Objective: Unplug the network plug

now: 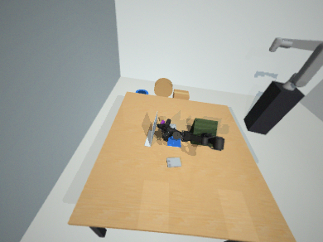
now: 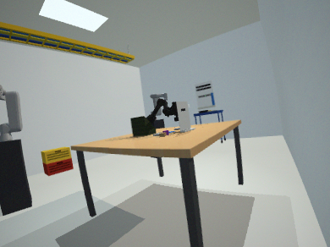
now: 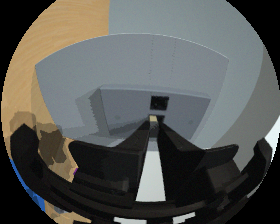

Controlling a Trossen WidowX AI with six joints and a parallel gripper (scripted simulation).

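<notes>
My gripper tip is 18 cm past the marked blue square, 4 cm to the left of it and 19 cm above it. Round my gripper tip: upright grey panel 2 cm ahead, 7 cm below.
</notes>
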